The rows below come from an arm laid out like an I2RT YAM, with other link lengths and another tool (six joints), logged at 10 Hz.
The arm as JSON. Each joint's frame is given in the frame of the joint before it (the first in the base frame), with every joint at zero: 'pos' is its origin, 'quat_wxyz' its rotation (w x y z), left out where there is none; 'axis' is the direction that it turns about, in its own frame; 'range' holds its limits. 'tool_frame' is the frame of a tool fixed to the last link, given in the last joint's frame.
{
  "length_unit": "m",
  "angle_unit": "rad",
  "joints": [
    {
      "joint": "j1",
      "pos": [
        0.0,
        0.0,
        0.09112
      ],
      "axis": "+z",
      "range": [
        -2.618,
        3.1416
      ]
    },
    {
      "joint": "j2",
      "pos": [
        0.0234,
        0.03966,
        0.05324
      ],
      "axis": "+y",
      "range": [
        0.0,
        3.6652
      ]
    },
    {
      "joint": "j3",
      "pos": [
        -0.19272,
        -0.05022,
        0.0
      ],
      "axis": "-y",
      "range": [
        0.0,
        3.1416
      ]
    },
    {
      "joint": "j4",
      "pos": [
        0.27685,
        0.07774,
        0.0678
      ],
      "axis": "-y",
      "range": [
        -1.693,
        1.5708
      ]
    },
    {
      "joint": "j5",
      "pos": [
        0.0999,
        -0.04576,
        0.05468
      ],
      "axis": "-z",
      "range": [
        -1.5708,
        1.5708
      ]
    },
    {
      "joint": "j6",
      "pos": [
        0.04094,
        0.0,
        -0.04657
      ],
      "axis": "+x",
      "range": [
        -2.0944,
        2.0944
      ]
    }
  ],
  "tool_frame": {
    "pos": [
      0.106,
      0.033,
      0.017
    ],
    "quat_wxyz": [
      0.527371,
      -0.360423,
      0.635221,
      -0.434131
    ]
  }
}
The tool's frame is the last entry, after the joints.
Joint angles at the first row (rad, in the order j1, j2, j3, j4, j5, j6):
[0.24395, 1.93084, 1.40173, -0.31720, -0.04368, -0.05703]
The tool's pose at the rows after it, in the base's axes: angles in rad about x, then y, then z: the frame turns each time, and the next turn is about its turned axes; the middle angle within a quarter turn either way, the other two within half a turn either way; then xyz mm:
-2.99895, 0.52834, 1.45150, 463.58, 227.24, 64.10
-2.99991, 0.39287, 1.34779, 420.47, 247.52, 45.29
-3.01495, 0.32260, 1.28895, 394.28, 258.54, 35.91
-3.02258, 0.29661, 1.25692, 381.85, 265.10, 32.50
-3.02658, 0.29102, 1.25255, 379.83, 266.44, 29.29
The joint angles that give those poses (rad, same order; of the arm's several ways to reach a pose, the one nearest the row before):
[0.30460, 1.90147, 1.40172, -0.48694, -0.14668, -0.15508]
[0.36489, 1.90264, 1.40063, -0.62164, -0.16766, -0.20237]
[0.40685, 1.90377, 1.39947, -0.69449, -0.16766, -0.22679]
[0.43165, 1.90375, 1.39867, -0.72270, -0.16422, -0.23746]
[0.43697, 1.91023, 1.39793, -0.72234, -0.16155, -0.23786]

